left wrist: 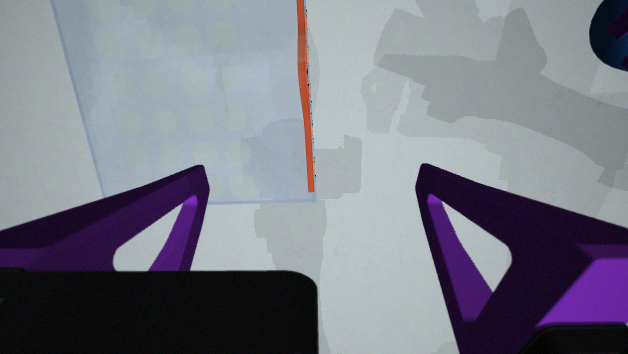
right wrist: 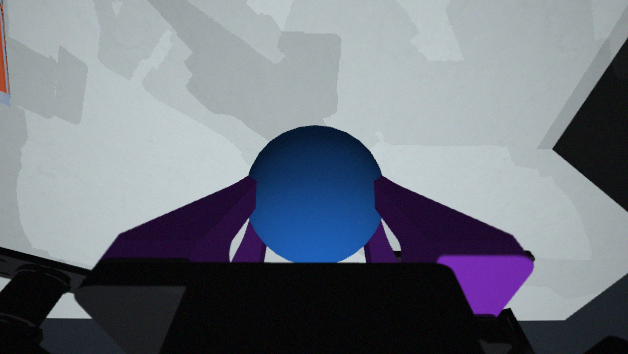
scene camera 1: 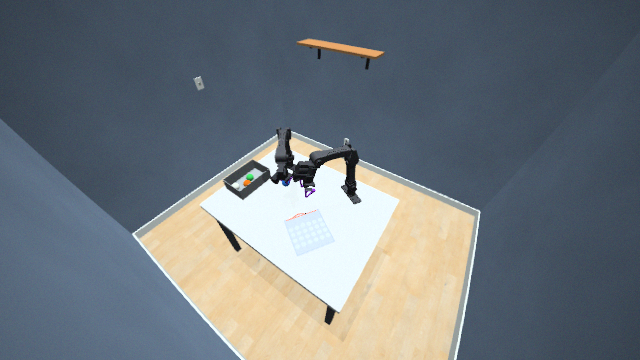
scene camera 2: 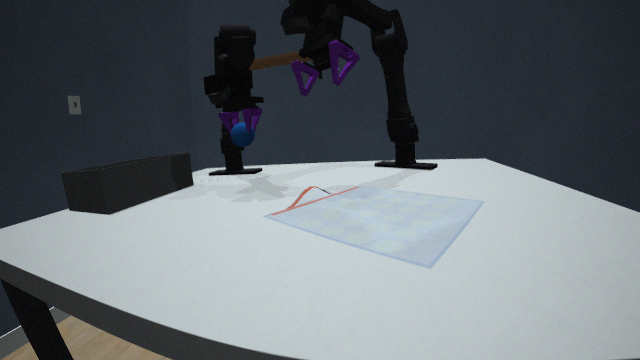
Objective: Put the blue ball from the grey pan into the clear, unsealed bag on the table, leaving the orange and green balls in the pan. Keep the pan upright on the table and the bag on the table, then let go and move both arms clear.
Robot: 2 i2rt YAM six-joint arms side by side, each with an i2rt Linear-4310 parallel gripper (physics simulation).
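My right gripper [right wrist: 315,176] is shut on the blue ball [scene camera 1: 285,183] [scene camera 2: 242,135] [right wrist: 315,200] and holds it above the table, between the pan and the bag. My left gripper [scene camera 1: 305,189] [scene camera 2: 321,86] [left wrist: 312,176] is open and empty, high above the table. The clear bag [scene camera 1: 309,234] [scene camera 2: 395,215] [left wrist: 175,100] lies flat on the table, its orange-edged mouth arched up slightly in scene camera 2. The grey pan [scene camera 1: 243,191] [scene camera 2: 120,185] stands upright at the left in scene camera 1, with the green ball [scene camera 1: 250,177] and the orange ball [scene camera 1: 247,183] inside.
A white ball [scene camera 1: 235,186] also lies in the pan. The two grippers are close together in scene camera 1. The white table [scene camera 1: 360,235] [scene camera 2: 200,280] carries both arm bases at its back. An orange shelf [scene camera 1: 340,48] hangs on the wall.
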